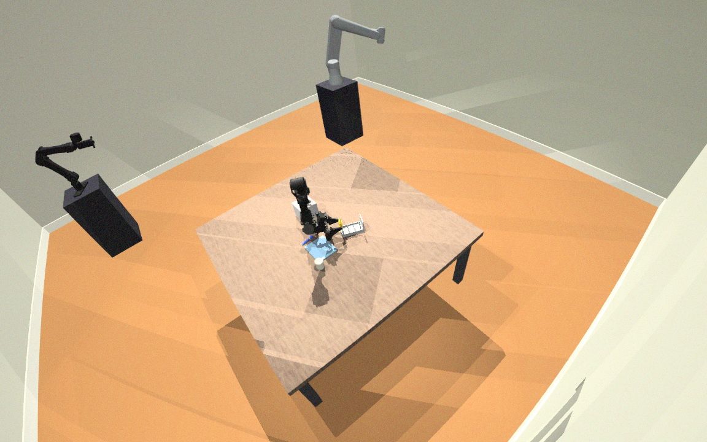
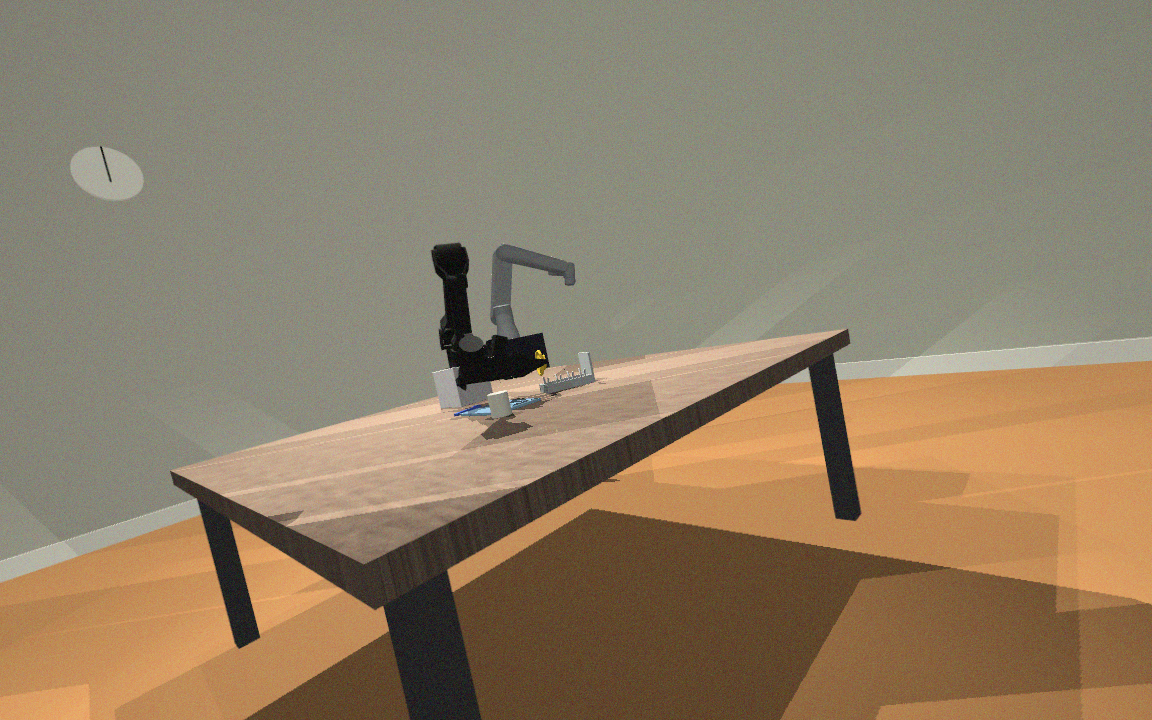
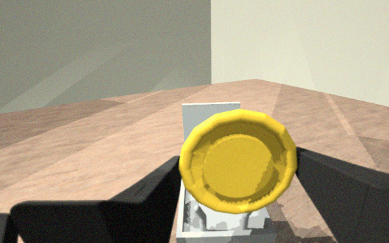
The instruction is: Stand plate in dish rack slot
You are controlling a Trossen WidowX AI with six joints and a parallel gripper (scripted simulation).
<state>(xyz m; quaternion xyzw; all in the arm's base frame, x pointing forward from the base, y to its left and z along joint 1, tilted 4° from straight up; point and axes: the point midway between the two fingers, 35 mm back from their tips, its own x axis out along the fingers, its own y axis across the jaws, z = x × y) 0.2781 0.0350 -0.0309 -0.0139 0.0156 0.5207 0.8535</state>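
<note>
Now: the grey dish rack 60 mm below my gripper tip, 50 mm to the left of it and 20 mm ahead of it. Round my gripper tip: white cup: 240 mm to the right, 100 mm ahead, 50 mm below; then yellow plate: 10 mm to the right; then light blue mat: 170 mm to the right, 80 mm below.
</note>
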